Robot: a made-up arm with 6 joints. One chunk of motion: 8 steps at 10 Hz.
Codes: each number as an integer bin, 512 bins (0 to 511) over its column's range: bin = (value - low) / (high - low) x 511, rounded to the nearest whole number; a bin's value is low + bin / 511 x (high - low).
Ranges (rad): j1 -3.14..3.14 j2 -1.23..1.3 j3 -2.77..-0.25 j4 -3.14..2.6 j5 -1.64..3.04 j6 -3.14..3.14
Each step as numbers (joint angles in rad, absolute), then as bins.
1 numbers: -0.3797 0.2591 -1.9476 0.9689 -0.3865 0.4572
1 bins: 225 301 167 366 137 293
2 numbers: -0.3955 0.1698 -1.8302 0.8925 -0.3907 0.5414
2 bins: 223 283 191 359 136 300
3 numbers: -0.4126 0.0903 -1.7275 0.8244 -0.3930 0.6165
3 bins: 222 267 211 353 136 306
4 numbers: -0.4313 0.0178 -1.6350 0.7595 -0.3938 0.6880
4 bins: 220 252 230 347 136 311
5 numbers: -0.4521 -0.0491 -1.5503 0.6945 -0.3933 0.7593
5 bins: 219 239 247 341 136 317
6 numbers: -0.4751 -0.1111 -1.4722 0.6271 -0.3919 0.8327
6 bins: 217 226 263 335 136 323
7 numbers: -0.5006 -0.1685 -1.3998 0.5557 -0.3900 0.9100
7 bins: 215 214 278 329 136 330
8 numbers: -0.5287 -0.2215 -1.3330 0.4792 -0.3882 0.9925
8 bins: 212 204 291 322 137 336
